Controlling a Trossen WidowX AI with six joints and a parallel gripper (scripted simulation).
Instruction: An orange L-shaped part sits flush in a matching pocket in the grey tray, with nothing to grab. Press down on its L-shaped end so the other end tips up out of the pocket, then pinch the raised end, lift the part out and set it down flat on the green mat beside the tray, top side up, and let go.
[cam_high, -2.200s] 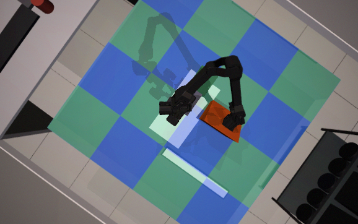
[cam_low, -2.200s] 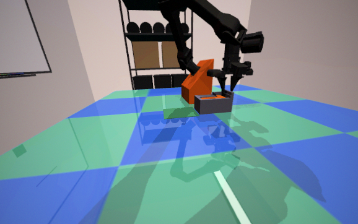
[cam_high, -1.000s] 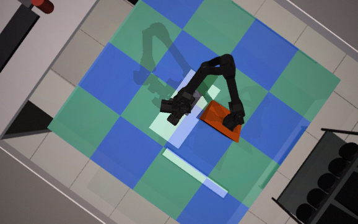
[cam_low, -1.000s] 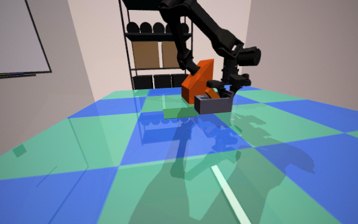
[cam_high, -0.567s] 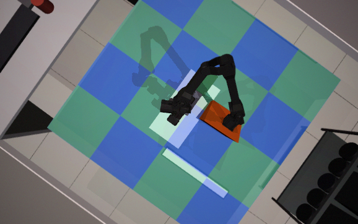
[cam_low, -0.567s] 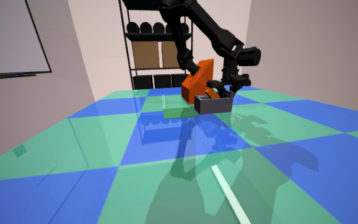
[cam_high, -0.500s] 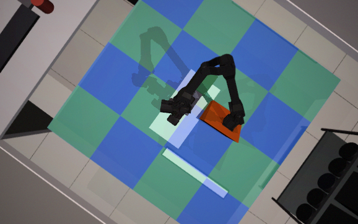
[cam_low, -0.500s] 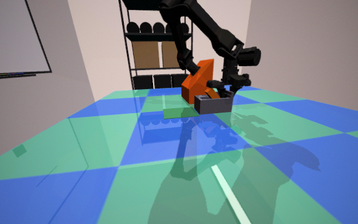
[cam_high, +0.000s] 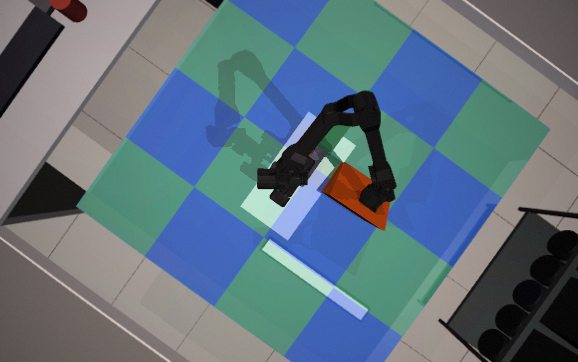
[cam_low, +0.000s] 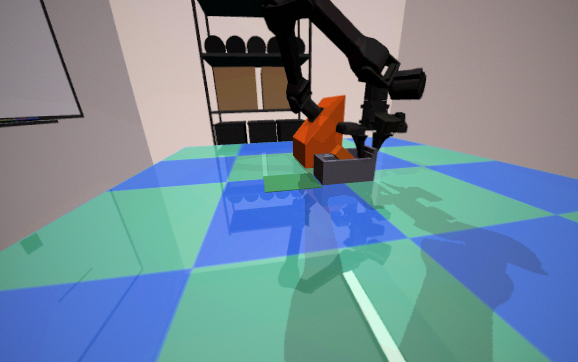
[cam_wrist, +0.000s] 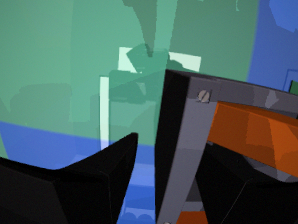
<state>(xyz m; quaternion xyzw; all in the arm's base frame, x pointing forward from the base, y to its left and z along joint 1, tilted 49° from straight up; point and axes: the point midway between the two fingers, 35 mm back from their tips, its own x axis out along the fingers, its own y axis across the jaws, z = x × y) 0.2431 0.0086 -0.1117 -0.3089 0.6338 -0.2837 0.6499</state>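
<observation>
The orange L-shaped part is 5 cm to the right of my gripper tip and 1 cm below it. Round my gripper tip: green mat 23 cm to the right, 7 cm below.
</observation>
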